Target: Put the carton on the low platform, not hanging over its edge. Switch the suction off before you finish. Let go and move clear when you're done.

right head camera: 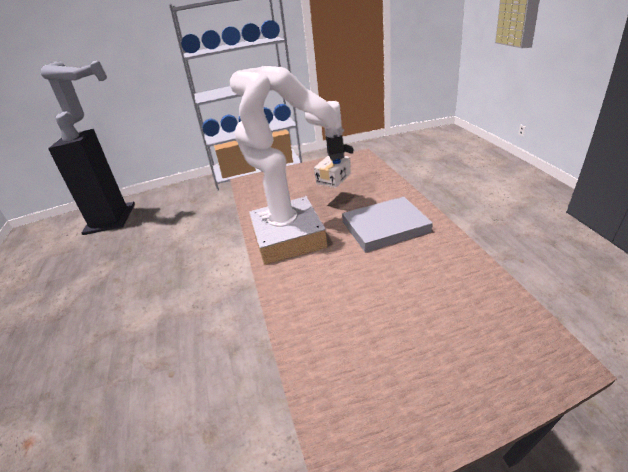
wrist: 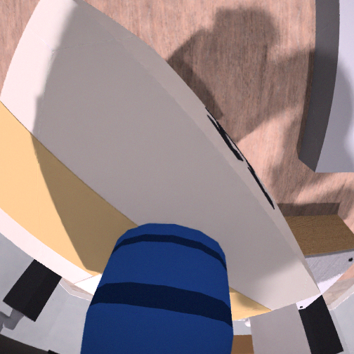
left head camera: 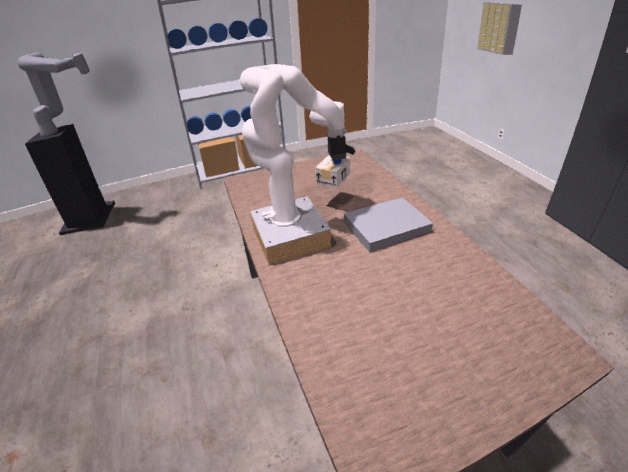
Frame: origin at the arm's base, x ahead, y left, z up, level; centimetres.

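Seen in the pictures: hand, its tool point: [right head camera: 336, 164] [left head camera: 337, 165]; arm's base, origin of its link: [right head camera: 282, 217] [left head camera: 285, 217].
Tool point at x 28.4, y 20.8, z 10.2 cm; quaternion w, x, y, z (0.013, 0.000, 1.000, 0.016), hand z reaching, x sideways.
Pixels of each thing's middle, then the offset from my tool point to it. Level surfaces: height alone.
- white carton, middle of its body: [right head camera: 333, 170] [left head camera: 333, 170] dy +0.8, dx -1.7, dz -3.1 cm
- low grey platform, middle of its body: [right head camera: 386, 222] [left head camera: 387, 222] dy -26.8, dx +15.1, dz -17.4 cm
- wooden table, height of its surface: dz -19.8 cm
The white carton [left head camera: 332, 172] [right head camera: 332, 171] [wrist: 150, 135] with a tan tape strip and black arrows hangs in the air above the table, its shadow on the wood below. My suction gripper [left head camera: 337, 161] [right head camera: 336, 160] [wrist: 160, 235] with its blue cup is on the carton's top face and holds it up. The low grey platform [left head camera: 388, 222] [right head camera: 386, 222] [wrist: 325, 90] lies on the table, to the right of the carton and nearer the camera in both head views. The carton is beside the platform, not over it. The cup's contact face is hidden in the wrist view.
The arm's base block [left head camera: 299, 247] [right head camera: 294, 246] [wrist: 320, 235] stands on the wooden table [left head camera: 406, 324] [right head camera: 401, 324], left of the platform. A shelf rack [left head camera: 178, 83] [right head camera: 191, 81] stands behind the table. A grey arm on a black pedestal [left head camera: 68, 177] [right head camera: 91, 177] stands at the far left.
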